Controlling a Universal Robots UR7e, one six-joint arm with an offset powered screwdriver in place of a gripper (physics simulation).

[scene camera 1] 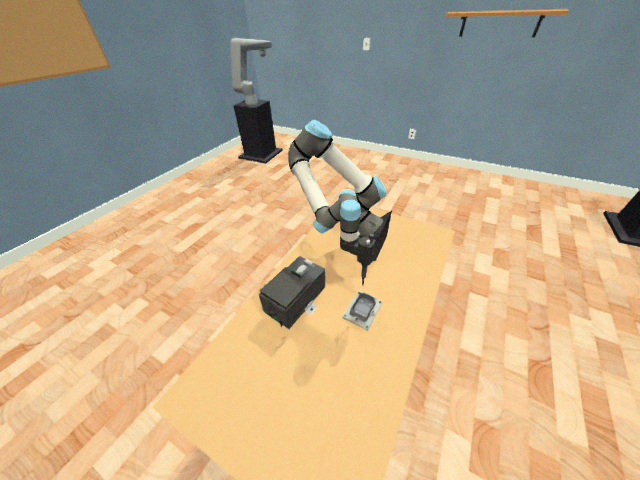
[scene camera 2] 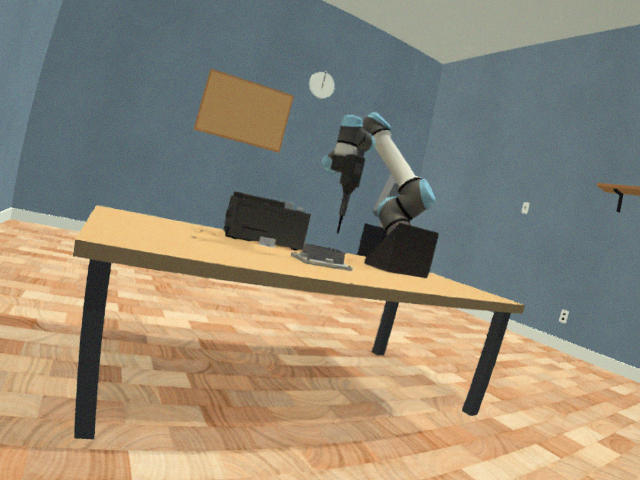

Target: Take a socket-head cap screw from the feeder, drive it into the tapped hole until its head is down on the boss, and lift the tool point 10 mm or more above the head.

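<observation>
The powered screwdriver (scene camera 1: 362, 283) (scene camera 2: 338, 230) points down, its tip in the air above the workpiece and apart from it in both views. Whether a screw sits on the tip is too small to tell. The workpiece, a dark grey housing (scene camera 1: 362, 306) (scene camera 2: 323, 253) on a light plate (scene camera 1: 353, 317) (scene camera 2: 310, 262), lies on the table. The tapped hole, its boss and any screw head cannot be made out. The black feeder (scene camera 1: 290, 291) (scene camera 2: 266, 221) stands beside the workpiece, left of it in both views. No single screw can be made out at the feeder.
A small light plate (scene camera 1: 310, 308) (scene camera 2: 267, 241) lies against the feeder's side facing the workpiece. The arm's black base (scene camera 2: 404, 250) stands on the table (scene camera 1: 330, 408) (scene camera 2: 206, 266), right of the workpiece in scene camera 2. A grey arm on a black pedestal (scene camera 1: 255, 131) stands by the wall.
</observation>
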